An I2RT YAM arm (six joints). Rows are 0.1 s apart.
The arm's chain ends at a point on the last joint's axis. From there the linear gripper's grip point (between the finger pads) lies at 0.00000 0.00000 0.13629 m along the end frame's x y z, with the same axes.
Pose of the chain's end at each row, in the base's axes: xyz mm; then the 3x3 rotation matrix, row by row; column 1 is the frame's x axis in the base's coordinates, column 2 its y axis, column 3 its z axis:
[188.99 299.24 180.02], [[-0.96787 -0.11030 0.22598], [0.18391 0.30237 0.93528], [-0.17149 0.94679 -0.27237]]
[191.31 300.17 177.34], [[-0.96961 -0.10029 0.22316], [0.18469 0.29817 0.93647], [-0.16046 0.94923 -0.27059]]
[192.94 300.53 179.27], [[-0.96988 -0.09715 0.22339], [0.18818 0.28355 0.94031], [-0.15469 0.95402 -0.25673]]
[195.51 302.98 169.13], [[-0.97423 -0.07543 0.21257], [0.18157 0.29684 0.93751], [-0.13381 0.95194 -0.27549]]
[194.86 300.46 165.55], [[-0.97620 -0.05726 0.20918], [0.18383 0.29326 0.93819], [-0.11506 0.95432 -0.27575]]
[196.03 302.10 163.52], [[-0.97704 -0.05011 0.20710], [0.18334 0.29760 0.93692], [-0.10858 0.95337 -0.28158]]
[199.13 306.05 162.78], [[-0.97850 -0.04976 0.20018], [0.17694 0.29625 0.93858], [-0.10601 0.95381 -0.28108]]
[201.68 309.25 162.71], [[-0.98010 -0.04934 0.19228], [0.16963 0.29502 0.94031], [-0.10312 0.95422 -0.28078]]
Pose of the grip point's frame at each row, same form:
[219.79 426.71 142.90], [[-0.96787 -0.11030 0.22598], [0.18391 0.30237 0.93528], [-0.17149 0.94679 -0.27237]]
[221.72 427.80 140.46], [[-0.96961 -0.10029 0.22316], [0.18469 0.29817 0.93647], [-0.16046 0.94923 -0.27059]]
[223.39 428.68 144.28], [[-0.96988 -0.09715 0.22339], [0.18818 0.28355 0.94031], [-0.15469 0.95402 -0.25673]]
[224.48 430.75 131.58], [[-0.97423 -0.07543 0.21257], [0.18157 0.29684 0.93751], [-0.13381 0.95194 -0.27549]]
[223.37 428.33 127.97], [[-0.97620 -0.05726 0.20918], [0.18383 0.29326 0.93819], [-0.11506 0.95432 -0.27575]]
[224.26 429.79 125.14], [[-0.97704 -0.05011 0.20710], [0.18334 0.29760 0.93692], [-0.10858 0.95337 -0.28158]]
[226.41 433.97 124.47], [[-0.97850 -0.04976 0.20018], [0.17694 0.29625 0.93858], [-0.10601 0.95381 -0.28108]]
[227.89 437.40 124.44], [[-0.98010 -0.04934 0.19228], [0.16963 0.29502 0.94031], [-0.10312 0.95422 -0.28078]]

